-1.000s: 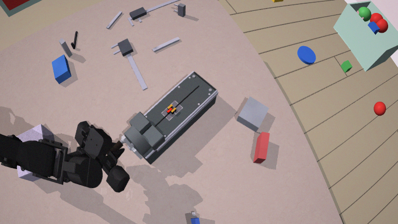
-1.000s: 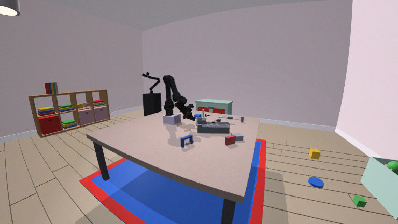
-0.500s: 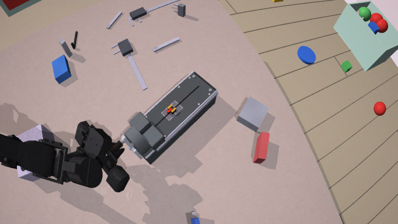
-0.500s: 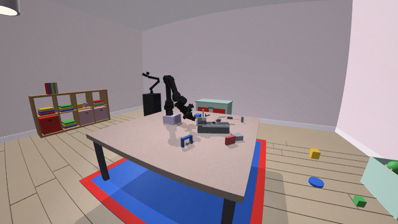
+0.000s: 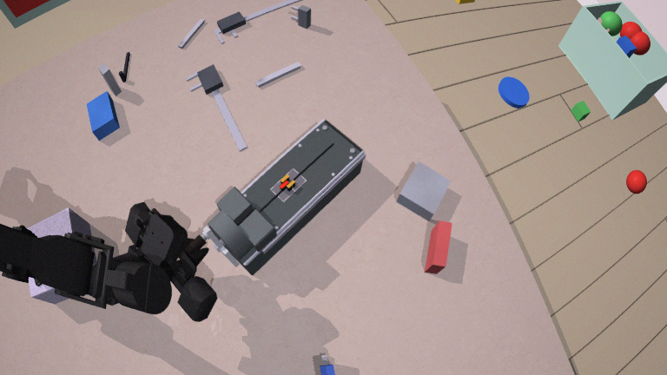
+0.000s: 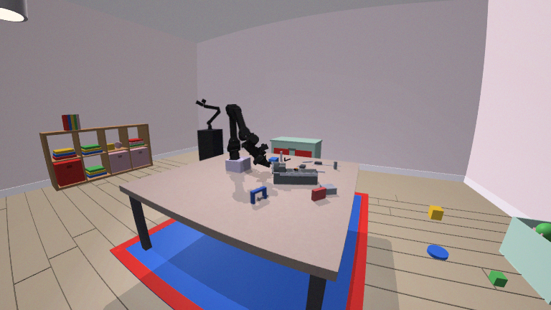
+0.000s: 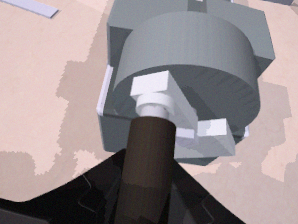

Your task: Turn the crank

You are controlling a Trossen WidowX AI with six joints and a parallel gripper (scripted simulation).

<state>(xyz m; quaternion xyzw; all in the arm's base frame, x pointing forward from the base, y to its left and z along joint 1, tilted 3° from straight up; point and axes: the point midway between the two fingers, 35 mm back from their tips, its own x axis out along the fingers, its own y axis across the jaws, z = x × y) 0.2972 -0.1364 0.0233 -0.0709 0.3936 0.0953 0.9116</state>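
Right now the dark brown crank handle is 20 mm behind my gripper tip and 30 mm above it. Round my gripper tip: red pointer (160 mm ahead, 20 mm to the left, 10 mm below); red block (320 mm ahead, 180 mm to the right, 60 mm below); grey block (360 mm ahead, 80 mm to the right, 70 mm below).
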